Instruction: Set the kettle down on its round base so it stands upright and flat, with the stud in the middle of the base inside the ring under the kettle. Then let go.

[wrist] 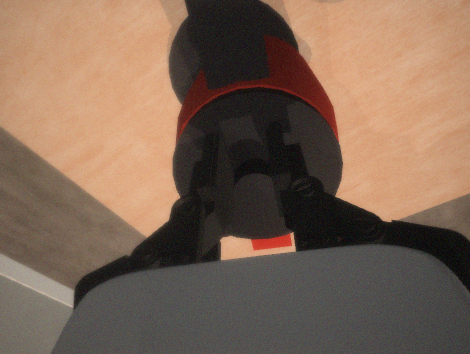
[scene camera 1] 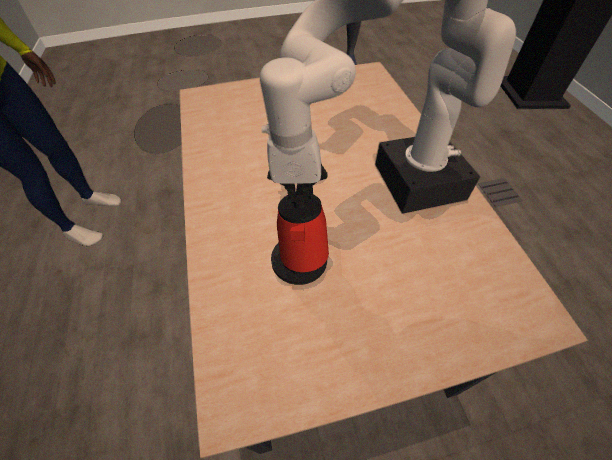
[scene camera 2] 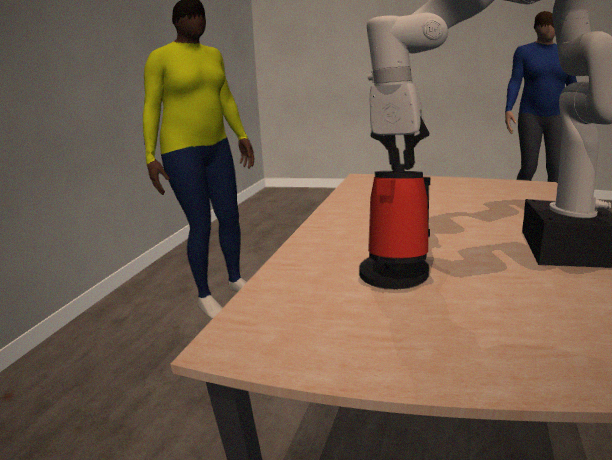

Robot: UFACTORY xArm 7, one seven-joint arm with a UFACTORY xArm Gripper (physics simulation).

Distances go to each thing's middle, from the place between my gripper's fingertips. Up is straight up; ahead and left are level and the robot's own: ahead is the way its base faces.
Right now the red kettle [scene camera 2: 399, 229] is 80 mm below my hand and 10 mm to the left of it. Round my hand: round black base [scene camera 2: 379, 274] (210 mm below, 30 mm to the left, 10 mm ahead).
